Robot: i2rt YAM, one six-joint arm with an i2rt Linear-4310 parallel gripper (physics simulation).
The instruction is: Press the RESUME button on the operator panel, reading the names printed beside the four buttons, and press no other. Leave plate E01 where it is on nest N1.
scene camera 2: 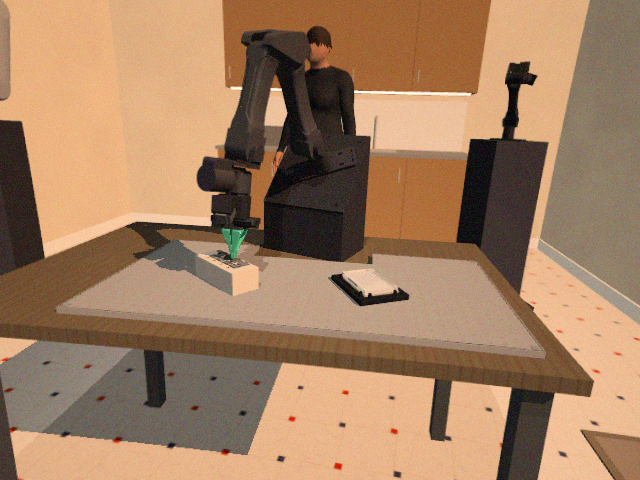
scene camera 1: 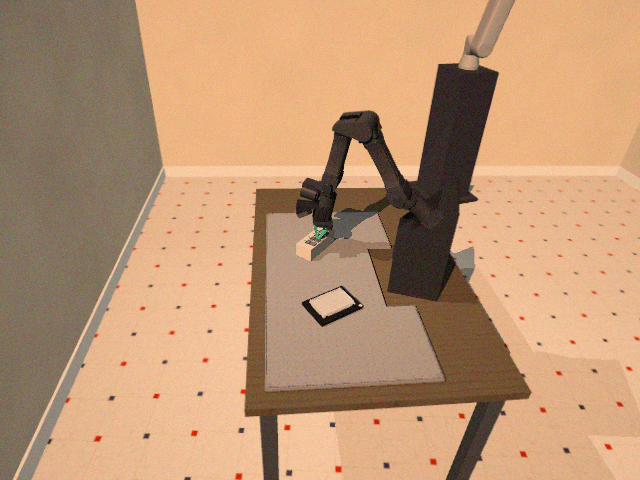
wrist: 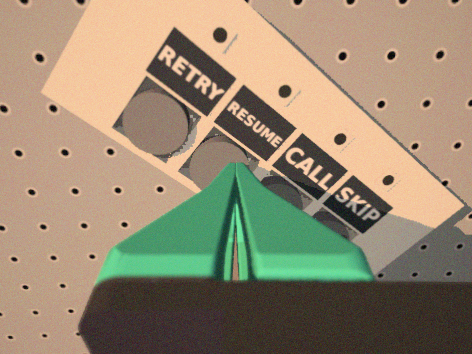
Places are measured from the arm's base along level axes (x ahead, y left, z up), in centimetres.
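Pixels of known places: gripper, fingertip midpoint: [scene camera 2: 233,258] [scene camera 1: 318,238] [wrist: 235,176]; arm's base, origin of the base link: [scene camera 2: 324,165] [scene camera 1: 428,217].
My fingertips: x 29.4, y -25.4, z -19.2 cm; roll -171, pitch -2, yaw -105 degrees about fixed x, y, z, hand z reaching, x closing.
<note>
Ahead of a thing's pixels: the offset from my fingertips to its middle. Level surfaces: height alone.
The pale operator panel {dx +0.2, dy -1.8, dz -2.9 cm} [scene camera 1: 307,250] [scene camera 2: 244,279] [wrist: 115,30] lies on the grey mat. In the wrist view its labels read RETRY, RESUME, CALL and SKIP, each beside a round grey button. The RETRY button {dx +2.8, dy +2.3, dz -0.5 cm} [wrist: 155,122] shows whole. My green-fingered gripper [scene camera 1: 320,236] [scene camera 2: 233,257] [wrist: 235,176] is shut and empty, tips over the RESUME button {dx +0.4, dy +0.6, dz -0.5 cm} [wrist: 212,159], which they partly cover. Whether they touch it I cannot tell. The CALL button {dx -2.0, dy -1.2, dz -0.5 cm} [wrist: 282,191] and SKIP button {dx -4.5, dy -2.9, dz -0.5 cm} [wrist: 330,223] are partly hidden. White plate E01 {dx +6.6, dy +31.4, dz -3.8 cm} [scene camera 1: 333,301] [scene camera 2: 369,282] sits on black nest N1 {dx +6.6, dy +31.4, dz -4.7 cm} [scene camera 1: 323,321] [scene camera 2: 382,299].
The grey perforated mat {dz -5.7 cm} [scene camera 1: 310,361] [scene camera 2: 289,315] lies on the wooden table {dz -7.0 cm} [scene camera 1: 465,351] [scene camera 2: 155,333]. The arm's dark pedestal [scene camera 1: 421,258] [scene camera 2: 305,227] stands at the table's edge. A person [scene camera 2: 330,98] stands behind it. Another arm [scene camera 2: 511,103] stands on a separate pedestal [scene camera 2: 496,191].
</note>
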